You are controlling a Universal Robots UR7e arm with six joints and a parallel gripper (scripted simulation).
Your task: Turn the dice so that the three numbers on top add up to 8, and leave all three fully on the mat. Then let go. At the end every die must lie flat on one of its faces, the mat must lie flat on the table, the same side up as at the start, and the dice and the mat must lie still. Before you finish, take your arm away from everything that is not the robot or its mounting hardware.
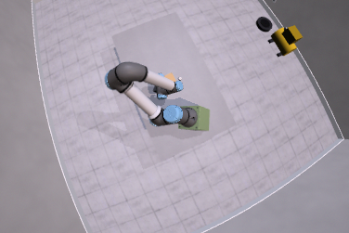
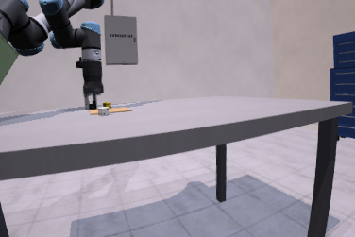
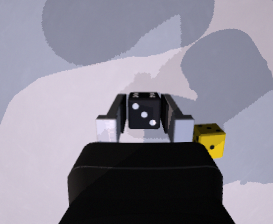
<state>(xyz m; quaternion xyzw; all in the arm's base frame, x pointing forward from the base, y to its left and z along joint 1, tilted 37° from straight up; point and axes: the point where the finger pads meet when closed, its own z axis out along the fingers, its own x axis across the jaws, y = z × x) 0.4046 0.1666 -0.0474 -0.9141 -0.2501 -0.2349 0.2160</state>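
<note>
The mat lies 110 mm to the right of my hand, 70 mm ahead of it and 20 mm below it. The rest, counted from my hand: white die (220 mm to the right, 50 mm ahead, 10 mm below); yellow die (60 mm ahead, 10 mm to the left, 10 mm below).
</note>
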